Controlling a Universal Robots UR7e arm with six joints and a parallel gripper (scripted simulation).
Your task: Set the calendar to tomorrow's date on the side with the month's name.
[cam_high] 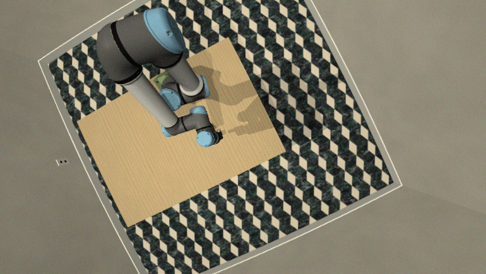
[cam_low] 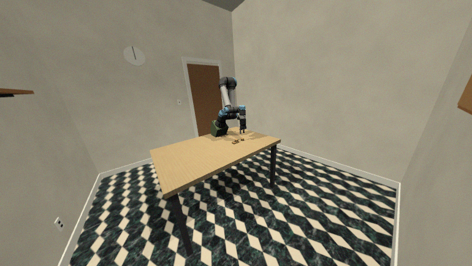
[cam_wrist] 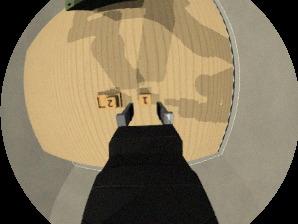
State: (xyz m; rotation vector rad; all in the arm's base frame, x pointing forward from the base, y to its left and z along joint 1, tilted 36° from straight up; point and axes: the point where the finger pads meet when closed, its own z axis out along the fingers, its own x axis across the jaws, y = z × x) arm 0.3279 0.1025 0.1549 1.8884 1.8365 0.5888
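My gripper is now 100 mm above the wooden cube. The rest, counted from my hand: wooden tray 110 mm to the right, 110 mm below.
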